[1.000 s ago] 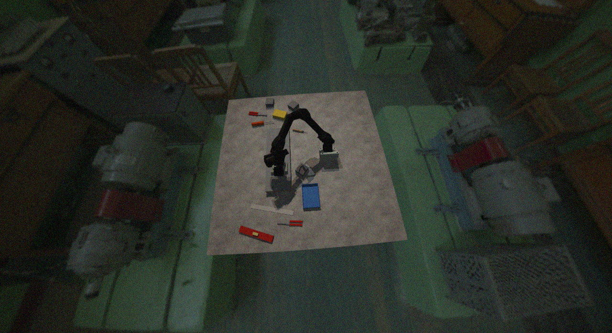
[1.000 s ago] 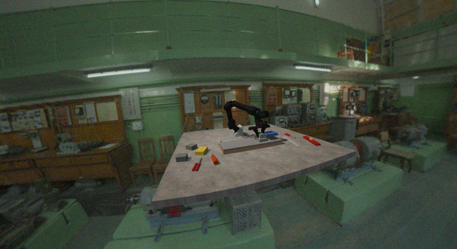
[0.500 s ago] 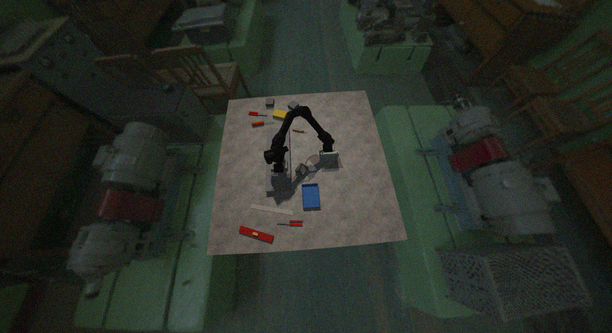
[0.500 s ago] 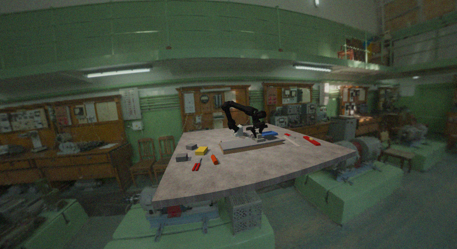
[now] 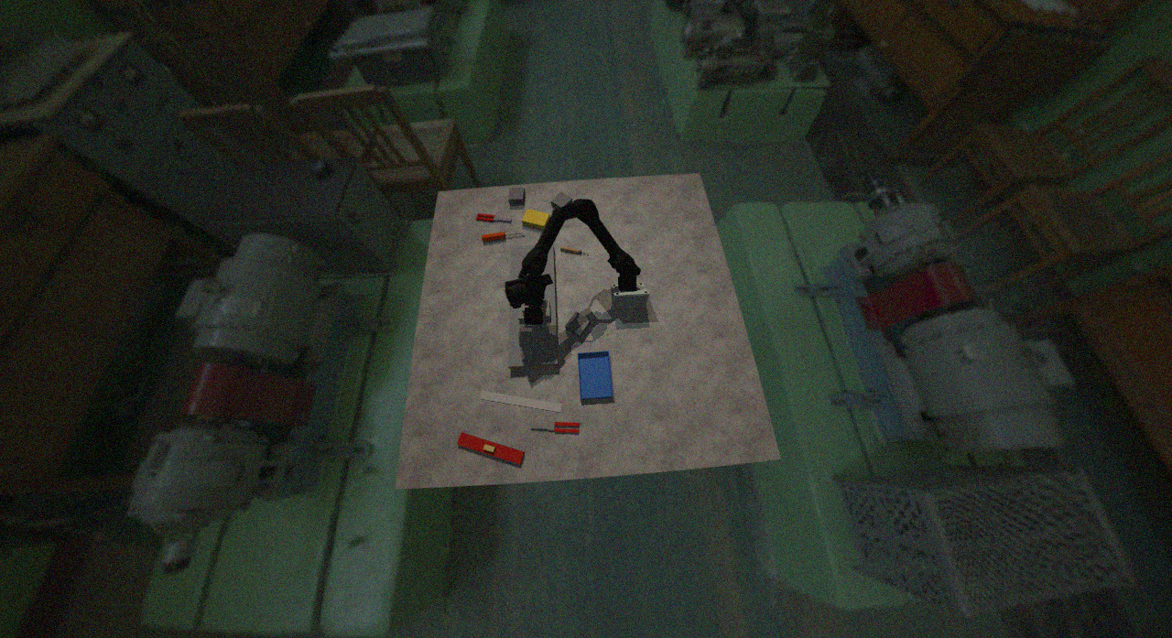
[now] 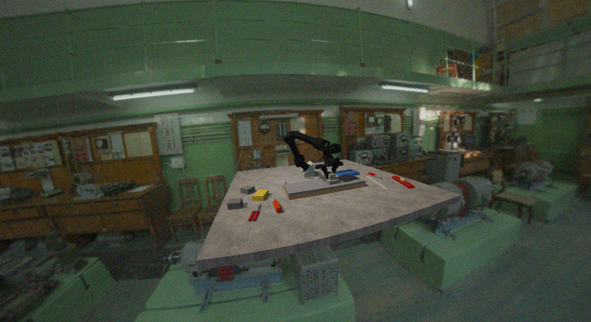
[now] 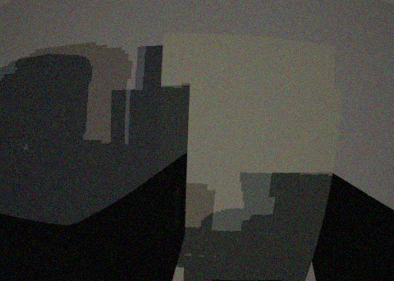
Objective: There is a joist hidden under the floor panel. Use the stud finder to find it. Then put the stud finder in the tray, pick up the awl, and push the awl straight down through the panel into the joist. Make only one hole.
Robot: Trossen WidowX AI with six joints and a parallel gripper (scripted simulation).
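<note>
Right now the dark display is 4 cm behind my gripper tip and 3 cm above it. Round my gripper tip: white ruler: 33 cm to the left, 6 cm below, 3 cm ahead; stud finder: 2 cm behind, 2 cm above; blue tray: 24 cm to the left, 24 cm behind, 5 cm below.
</note>
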